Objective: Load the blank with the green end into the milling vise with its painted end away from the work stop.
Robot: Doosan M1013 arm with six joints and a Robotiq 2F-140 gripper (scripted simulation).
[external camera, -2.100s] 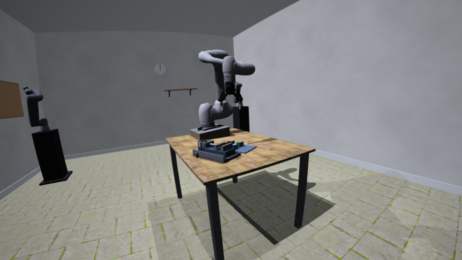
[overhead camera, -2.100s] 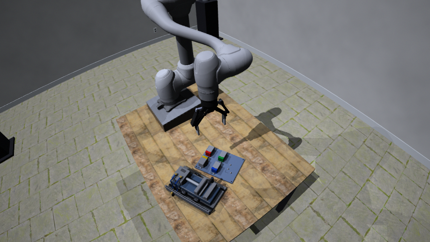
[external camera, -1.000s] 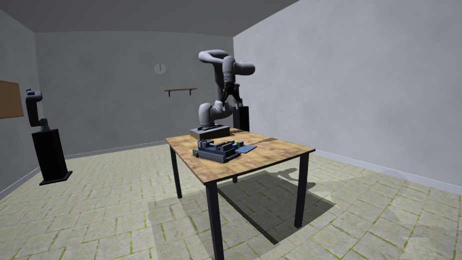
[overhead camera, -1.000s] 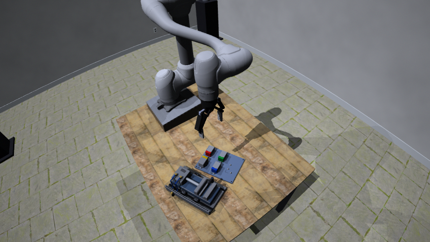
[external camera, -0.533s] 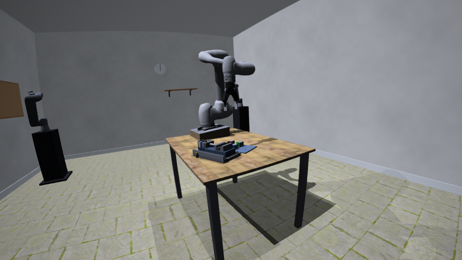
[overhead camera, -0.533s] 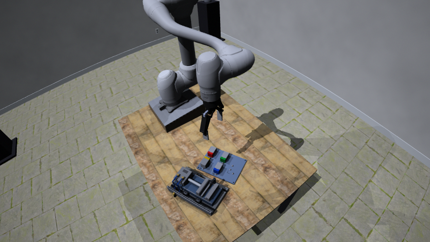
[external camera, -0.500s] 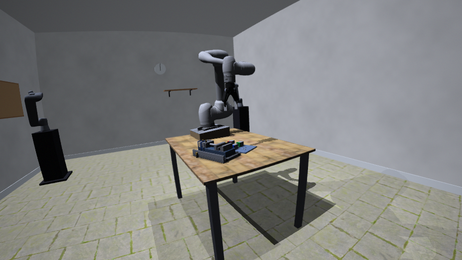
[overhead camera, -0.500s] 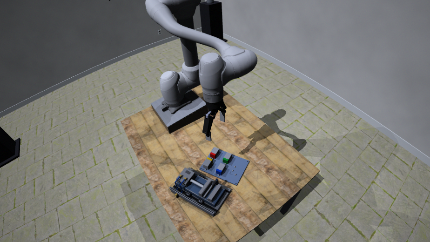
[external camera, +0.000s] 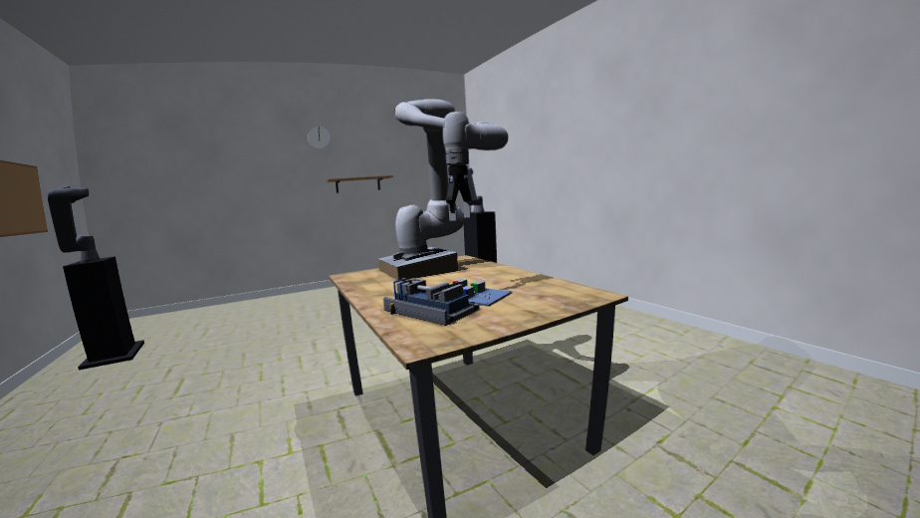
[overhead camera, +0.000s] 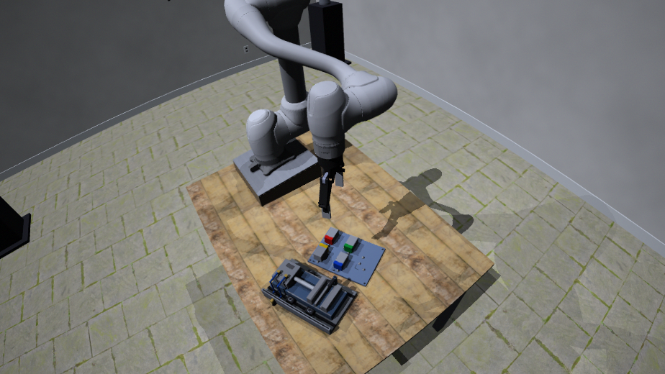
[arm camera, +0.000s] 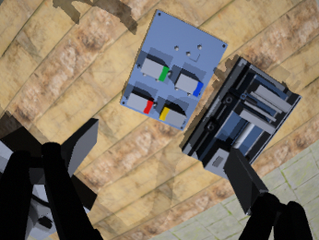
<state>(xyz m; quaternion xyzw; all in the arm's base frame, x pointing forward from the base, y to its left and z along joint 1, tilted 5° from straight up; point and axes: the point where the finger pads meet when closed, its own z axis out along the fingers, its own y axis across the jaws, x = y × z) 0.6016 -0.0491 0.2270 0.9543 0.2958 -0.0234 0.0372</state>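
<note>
Right now the red-ended blank is 29 cm below my hand, 6 cm behind it and 2 cm to the left of it. Round my hand: yellow-ended blank: 29 cm below, 6 cm to the right, 3 cm behind; then blue-ended blank: 29 cm below, 6 cm ahead, 3 cm to the right; then work stop rod: 23 cm below, 14 cm ahead, 13 cm to the right.
</note>
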